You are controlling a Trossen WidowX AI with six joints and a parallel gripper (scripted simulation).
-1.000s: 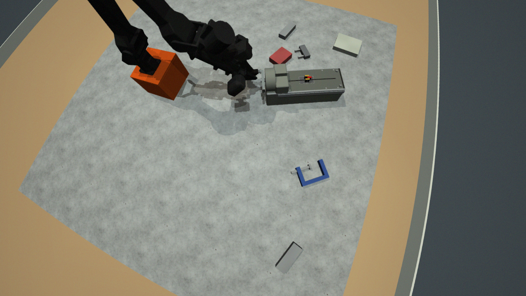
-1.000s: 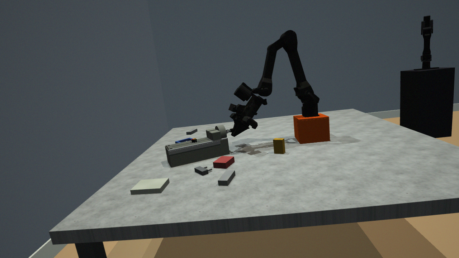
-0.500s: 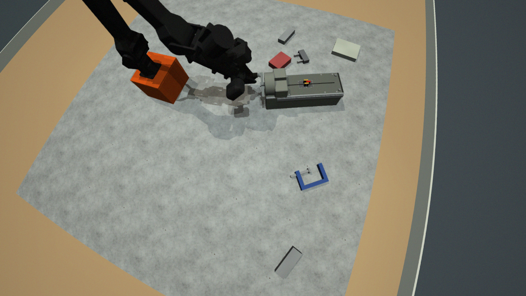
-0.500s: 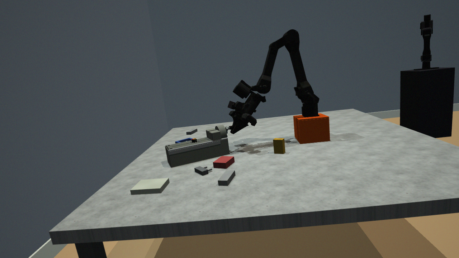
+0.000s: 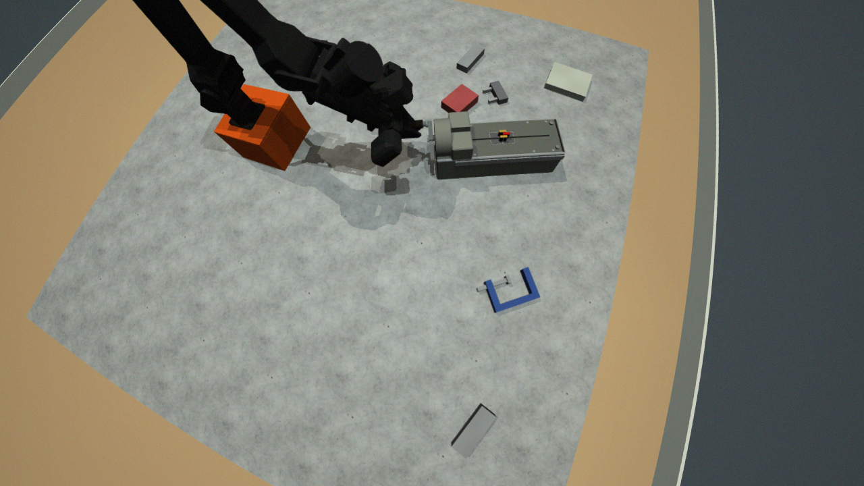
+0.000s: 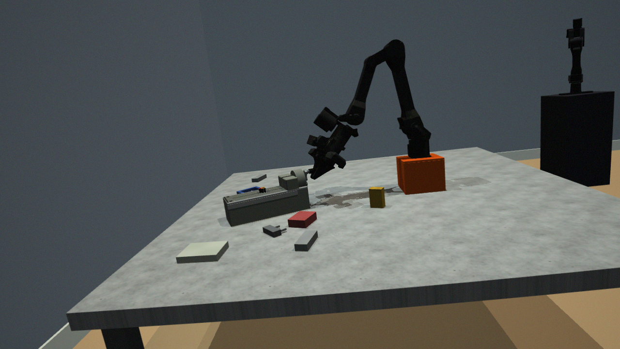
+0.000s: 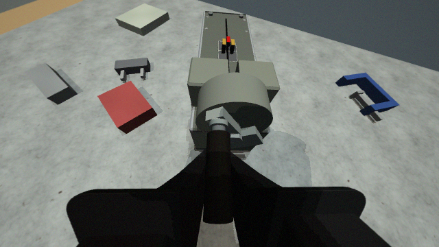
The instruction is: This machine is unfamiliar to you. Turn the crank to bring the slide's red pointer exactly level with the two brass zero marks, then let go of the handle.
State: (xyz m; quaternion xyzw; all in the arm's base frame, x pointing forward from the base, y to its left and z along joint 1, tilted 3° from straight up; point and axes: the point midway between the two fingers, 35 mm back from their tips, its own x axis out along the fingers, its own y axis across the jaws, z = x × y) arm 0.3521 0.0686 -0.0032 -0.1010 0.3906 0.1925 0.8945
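Now: gripper tip 30 mm below the black crank handle, 10 mm to the left of it and 10 mm past it. The rest, counted from my gripper tip: red pointer (160 mm ahead, 60 mm to the left, 10 mm below); yellow block (200 mm behind, 90 mm to the left, 60 mm below); red block (170 mm to the left, 80 mm below, 30 mm ahead).
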